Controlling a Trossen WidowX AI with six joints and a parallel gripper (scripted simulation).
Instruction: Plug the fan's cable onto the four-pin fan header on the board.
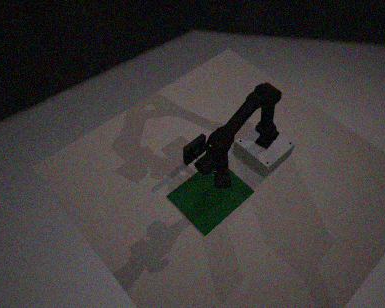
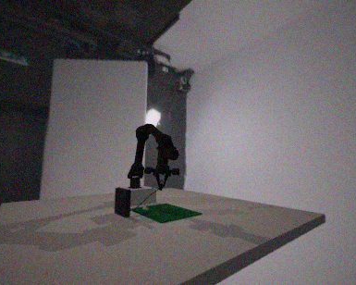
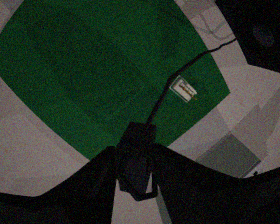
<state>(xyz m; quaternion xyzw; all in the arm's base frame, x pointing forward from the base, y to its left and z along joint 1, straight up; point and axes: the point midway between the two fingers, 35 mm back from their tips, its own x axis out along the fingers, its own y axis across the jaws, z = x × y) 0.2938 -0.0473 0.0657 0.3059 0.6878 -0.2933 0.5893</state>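
Now: gripper tip 4 cm short of the green board, 2 cm to the left of it and 13 cm above it. Also, from my gripper tip: fan plug: 1 cm behind, 1 cm to the left; black fan: 7 cm behind, 19 cm to the right, 6 cm below; four-pin fan header: 6 cm behind, 6 cm to the right, 12 cm below.
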